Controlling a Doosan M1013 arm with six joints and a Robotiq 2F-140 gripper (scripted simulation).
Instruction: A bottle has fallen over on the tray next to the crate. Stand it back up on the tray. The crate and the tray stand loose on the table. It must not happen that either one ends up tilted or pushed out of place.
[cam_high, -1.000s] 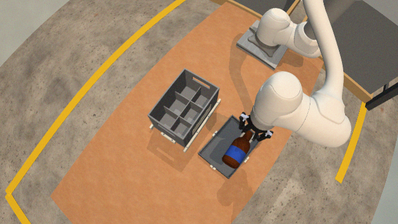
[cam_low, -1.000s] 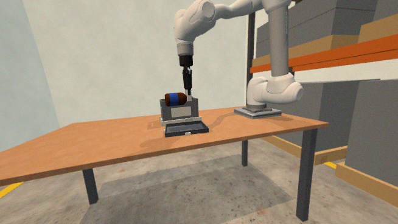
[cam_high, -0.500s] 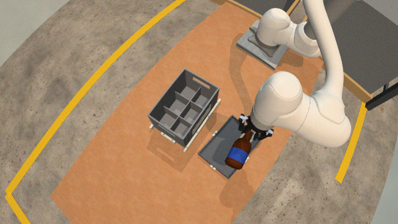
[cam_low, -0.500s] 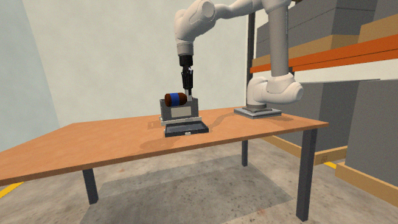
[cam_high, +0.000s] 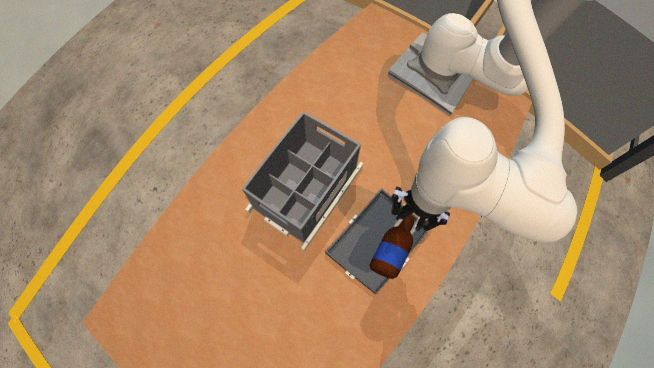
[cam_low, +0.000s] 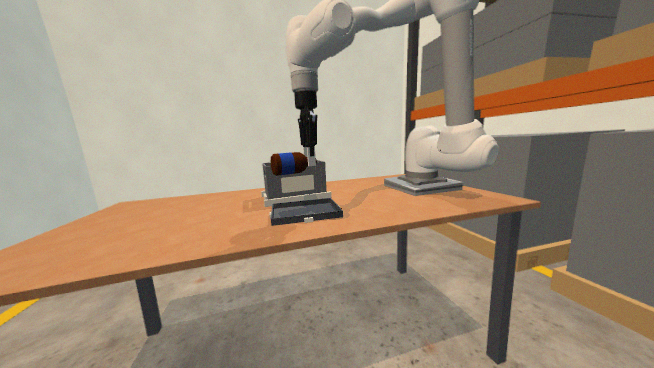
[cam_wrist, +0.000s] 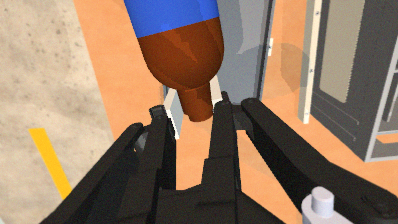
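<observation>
Right now the bottle is 5 cm ahead of my hand, 1 cm to the left of it and 2 cm below it. The rest, counted from my hand: grey crate (5 cm ahead, 29 cm to the right, 14 cm below); then grey tray (3 cm ahead, 3 cm to the right, 21 cm below).
</observation>
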